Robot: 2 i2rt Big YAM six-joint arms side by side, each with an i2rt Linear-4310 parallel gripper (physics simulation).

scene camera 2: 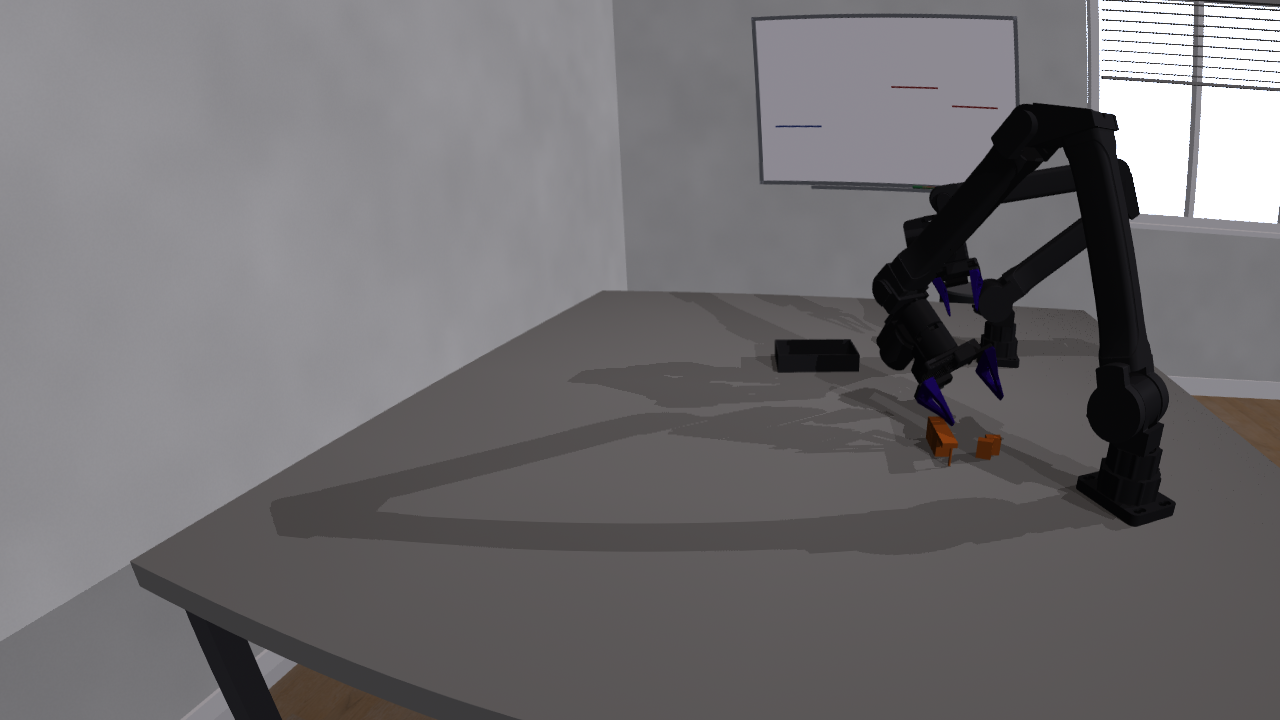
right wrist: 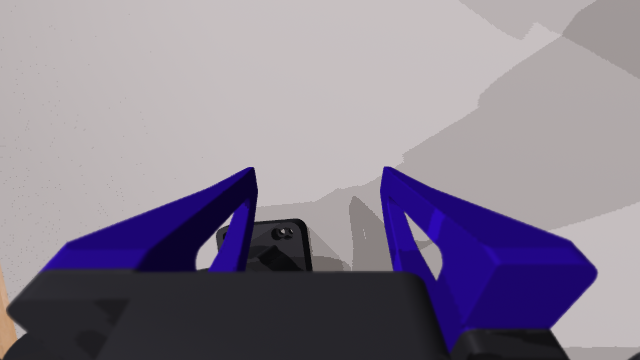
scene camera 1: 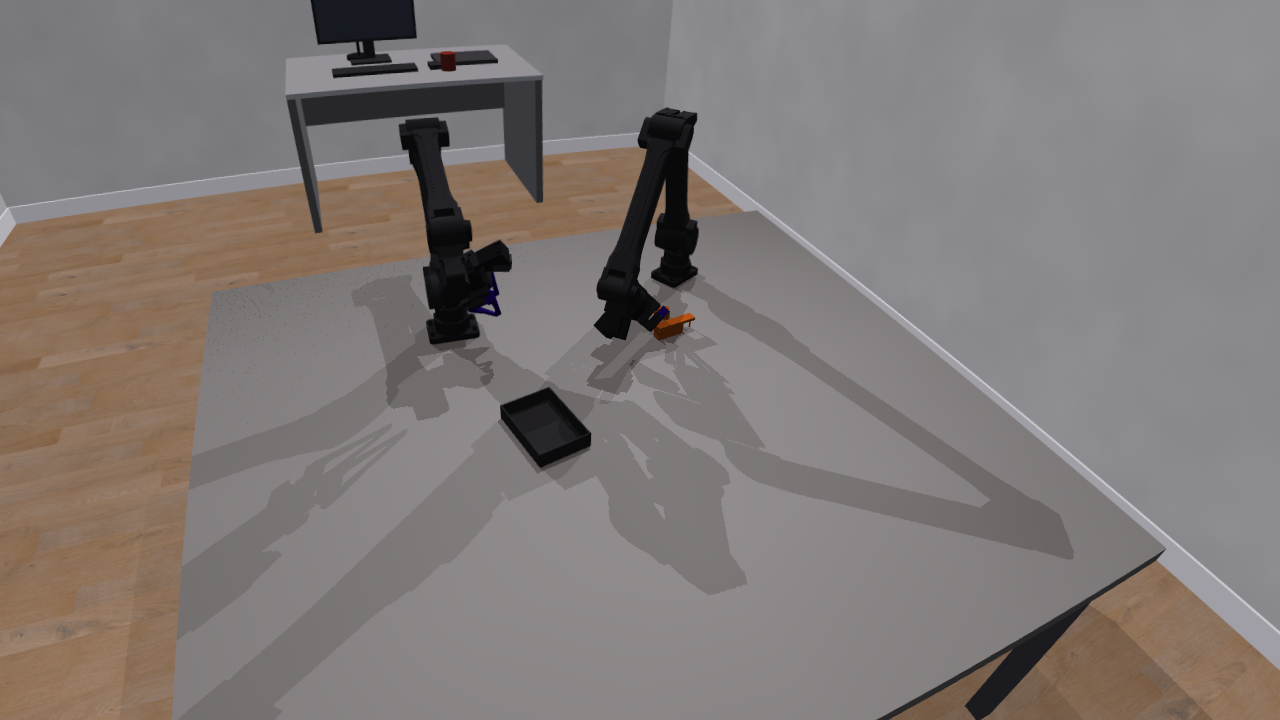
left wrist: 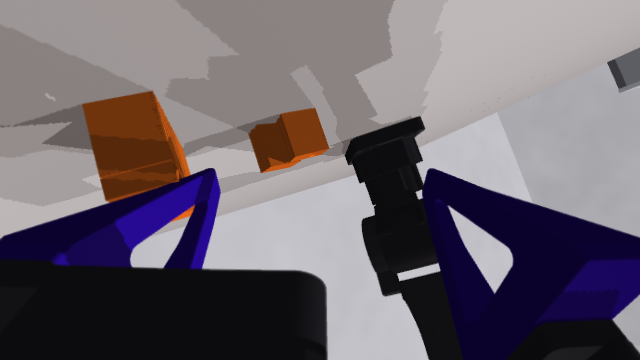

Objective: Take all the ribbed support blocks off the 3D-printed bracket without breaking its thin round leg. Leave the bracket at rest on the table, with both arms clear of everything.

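Note:
The orange bracket is on the table; its thin leg reaches down at its near end in scene camera 2. Fine ribs show along its edge in the left wrist view; whether a support block is still on it I cannot tell. A smaller orange block lies apart from it, to its right. My left gripper is wide open and empty, just above the two pieces, one finger close over the bracket. My right gripper is partly open and empty, farther back, away from them.
A black open tray stands on the table, well away from the orange pieces. The left arm's base is near them. The right arm's base stands farther left in scene camera 1.

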